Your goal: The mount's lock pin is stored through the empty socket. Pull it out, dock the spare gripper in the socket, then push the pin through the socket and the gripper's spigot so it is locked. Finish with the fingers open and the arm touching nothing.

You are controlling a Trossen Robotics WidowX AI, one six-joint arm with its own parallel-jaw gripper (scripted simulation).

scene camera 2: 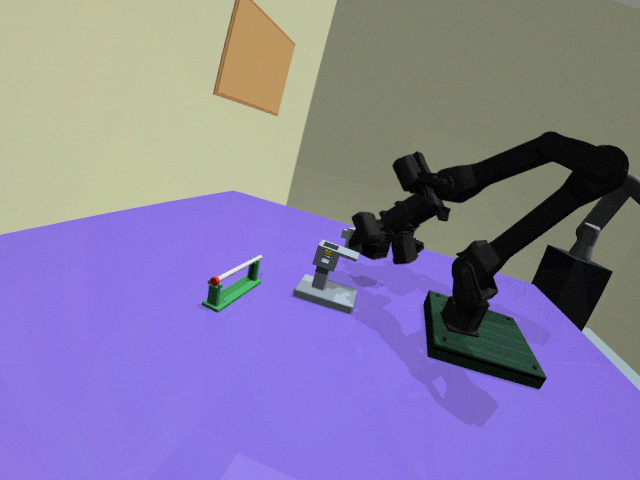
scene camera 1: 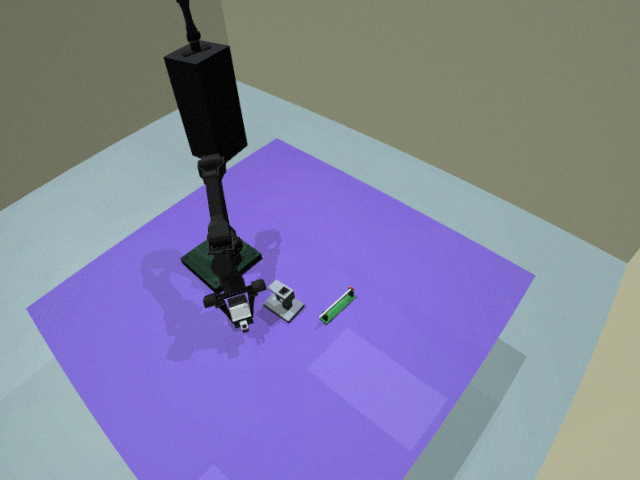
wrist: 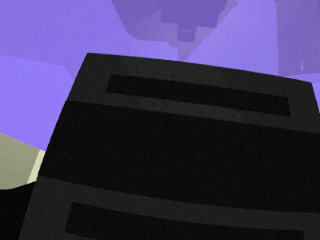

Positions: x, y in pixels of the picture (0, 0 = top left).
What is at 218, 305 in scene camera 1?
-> My gripper.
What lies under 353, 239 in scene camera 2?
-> My gripper.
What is my gripper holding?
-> A spare gripper.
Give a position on a spare gripper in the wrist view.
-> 139, 141
